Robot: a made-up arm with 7 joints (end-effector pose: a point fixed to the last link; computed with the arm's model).
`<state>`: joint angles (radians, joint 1 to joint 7).
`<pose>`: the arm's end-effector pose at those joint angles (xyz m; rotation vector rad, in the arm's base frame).
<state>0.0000 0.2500 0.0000 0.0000 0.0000 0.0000 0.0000</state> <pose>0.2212 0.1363 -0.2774 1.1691 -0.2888 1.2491</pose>
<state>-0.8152 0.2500 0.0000 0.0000 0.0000 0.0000 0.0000</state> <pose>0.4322 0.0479 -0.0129 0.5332 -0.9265 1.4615</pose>
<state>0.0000 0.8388 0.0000 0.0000 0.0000 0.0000 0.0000</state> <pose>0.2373 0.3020 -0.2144 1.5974 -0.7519 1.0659</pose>
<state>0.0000 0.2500 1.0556 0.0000 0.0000 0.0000 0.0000</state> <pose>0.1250 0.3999 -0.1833 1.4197 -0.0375 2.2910</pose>
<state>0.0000 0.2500 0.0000 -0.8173 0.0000 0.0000 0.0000</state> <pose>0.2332 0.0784 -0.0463 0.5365 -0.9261 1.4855</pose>
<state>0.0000 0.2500 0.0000 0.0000 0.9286 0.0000 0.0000</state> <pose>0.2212 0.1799 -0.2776 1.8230 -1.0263 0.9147</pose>
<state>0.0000 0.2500 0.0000 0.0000 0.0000 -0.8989 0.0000</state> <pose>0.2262 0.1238 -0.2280 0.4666 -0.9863 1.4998</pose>
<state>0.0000 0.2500 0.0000 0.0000 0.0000 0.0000 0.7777</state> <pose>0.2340 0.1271 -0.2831 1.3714 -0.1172 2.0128</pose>
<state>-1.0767 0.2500 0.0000 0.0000 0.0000 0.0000 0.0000</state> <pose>0.4449 0.0164 0.0970 0.3044 -1.1166 1.4938</pose>
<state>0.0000 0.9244 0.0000 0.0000 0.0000 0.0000 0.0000</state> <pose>0.2416 0.3219 -0.1978 1.6559 -0.8206 1.0311</pose>
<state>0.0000 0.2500 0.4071 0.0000 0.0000 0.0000 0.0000</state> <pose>0.2192 0.2510 -0.2466 1.2860 -0.2075 1.6462</pose>
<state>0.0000 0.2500 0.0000 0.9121 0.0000 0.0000 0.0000</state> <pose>0.0121 0.1875 -0.4308 1.7106 0.4742 0.7970</pose>
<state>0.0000 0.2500 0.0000 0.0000 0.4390 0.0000 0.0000</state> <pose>0.2199 0.1569 -0.2825 1.4926 -0.6324 1.1216</pose>
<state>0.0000 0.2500 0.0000 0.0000 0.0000 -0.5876 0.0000</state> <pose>0.2298 0.1279 -0.2455 0.7270 -0.7530 1.4359</pose>
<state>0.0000 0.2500 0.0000 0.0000 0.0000 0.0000 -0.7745</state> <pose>0.2192 0.1522 -0.2727 0.8918 -0.3991 0.5108</pose>
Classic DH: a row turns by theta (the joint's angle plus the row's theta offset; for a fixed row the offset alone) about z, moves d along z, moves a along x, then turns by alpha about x. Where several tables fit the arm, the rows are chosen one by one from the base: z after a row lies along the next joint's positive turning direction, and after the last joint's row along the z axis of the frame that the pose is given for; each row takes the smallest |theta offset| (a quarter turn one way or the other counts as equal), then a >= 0, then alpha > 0; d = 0 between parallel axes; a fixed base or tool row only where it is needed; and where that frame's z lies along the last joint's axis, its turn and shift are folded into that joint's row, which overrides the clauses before.
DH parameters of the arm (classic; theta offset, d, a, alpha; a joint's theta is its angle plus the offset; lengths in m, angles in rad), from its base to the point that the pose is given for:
base (fixed): -0.071 0.0834 0.0016 -1.3004
joint 1: -1.3111 0.1107 -0.0208 -1.5708
joint 2: 1.2915 0.0105 0.016 1.5708
joint 3: -1.5708 -0.2378 0.0016 1.5708
joint 4: -1.5708 -0.004 0.0279 1.5708
joint 5: 0 0.237 0.0189 -1.5708
joint 6: -1.5708 -0.02 0.0747 1.5708
joint 7: 0.4061 -0.0214 -0.0218 0.7848
tool (fixed): 1.0943 0.0053 0 0

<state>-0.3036 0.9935 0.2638 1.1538 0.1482 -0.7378 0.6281</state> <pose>0.1764 0.5128 -0.2175 1.8870 -0.8656 2.0931</pose>
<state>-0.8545 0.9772 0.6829 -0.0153 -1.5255 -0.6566 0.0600</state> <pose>0.2739 0.3351 0.2432 -1.2578 -0.8678 1.7923</pose>
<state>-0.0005 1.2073 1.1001 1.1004 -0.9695 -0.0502 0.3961</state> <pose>0.0842 0.6147 -0.0495 -0.5920 -0.6263 -2.9716</pose>
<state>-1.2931 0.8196 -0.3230 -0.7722 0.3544 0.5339 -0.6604</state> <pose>0.2787 0.0263 0.2346 0.9649 -2.1733 0.8848</pose>
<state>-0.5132 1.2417 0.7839 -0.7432 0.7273 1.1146 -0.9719</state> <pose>0.1598 0.2833 0.2531 1.8963 -0.9148 1.9203</pose>
